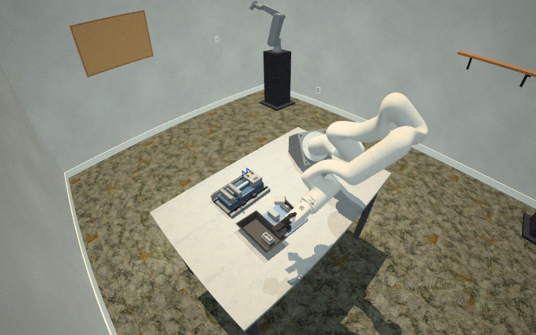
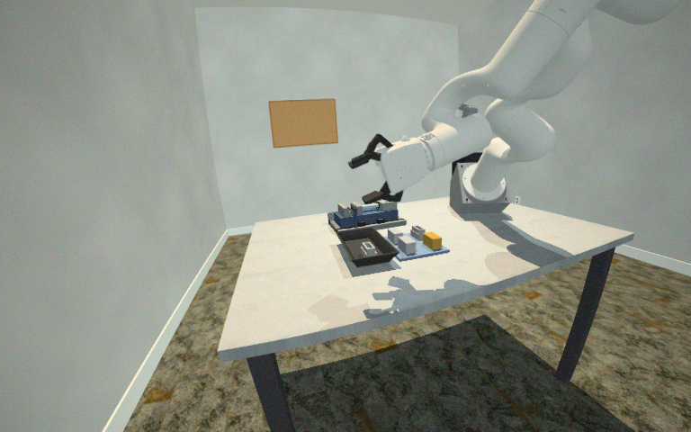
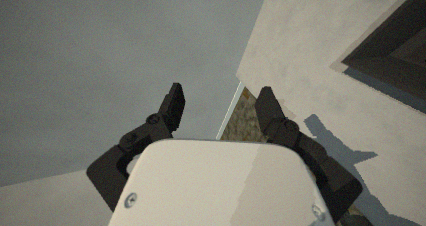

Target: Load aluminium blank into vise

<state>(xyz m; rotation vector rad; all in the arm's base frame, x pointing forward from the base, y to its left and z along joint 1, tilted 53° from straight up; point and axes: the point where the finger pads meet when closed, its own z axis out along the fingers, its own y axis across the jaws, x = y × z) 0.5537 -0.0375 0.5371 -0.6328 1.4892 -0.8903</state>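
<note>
Right now the brass blank is 260 mm behind my hand, 130 mm to the right of it and 220 mm below it. Round my hand: blue vise: 140 mm behind, 460 mm to the right, 210 mm below.
</note>
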